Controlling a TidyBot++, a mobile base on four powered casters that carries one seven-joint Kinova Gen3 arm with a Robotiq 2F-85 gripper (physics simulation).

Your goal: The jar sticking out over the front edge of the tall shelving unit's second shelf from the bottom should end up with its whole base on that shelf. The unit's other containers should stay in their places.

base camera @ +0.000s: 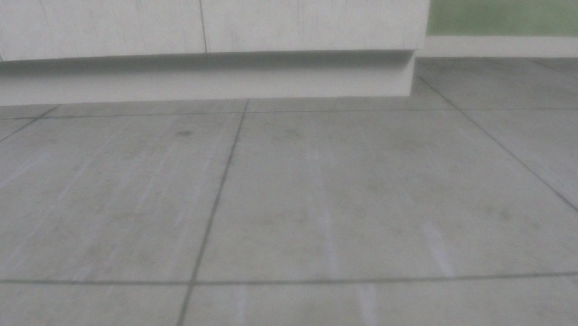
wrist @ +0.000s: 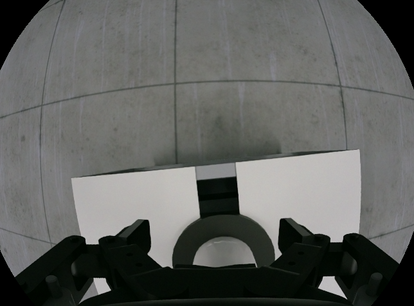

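Frame: origin at the arm's base, x ahead, y left, z up, level; centimetres.
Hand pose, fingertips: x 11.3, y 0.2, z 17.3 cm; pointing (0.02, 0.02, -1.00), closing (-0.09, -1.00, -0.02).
Observation:
After its pixels a point has its place.
My gripper [wrist: 214,234] is open, its two dark fingers wide apart at the bottom of the wrist view. It points down over the white top of the robot's own base, with no object between the fingertips. The jar, the tall shelving unit and the unit's other containers do not show in either view.
A pale cabinet front [base camera: 310,25] @(x 106.5, y -12.3, z -17.9 cm) with a recessed plinth [base camera: 210,82] @(x 114.4, y 17.1, z -34.4 cm) crosses the top of the base camera view. It ends at the right, where a green wall [base camera: 505,17] @(x 162.1, y -105.9, z -22.6 cm) with a pale skirting [base camera: 500,46] @(x 160.8, y -106.0, z -34.9 cm) shows. Grey tiled floor [base camera: 300,200] @(x 58.2, y -4.8, z -39.7 cm) [wrist: 125,60] lies in front.

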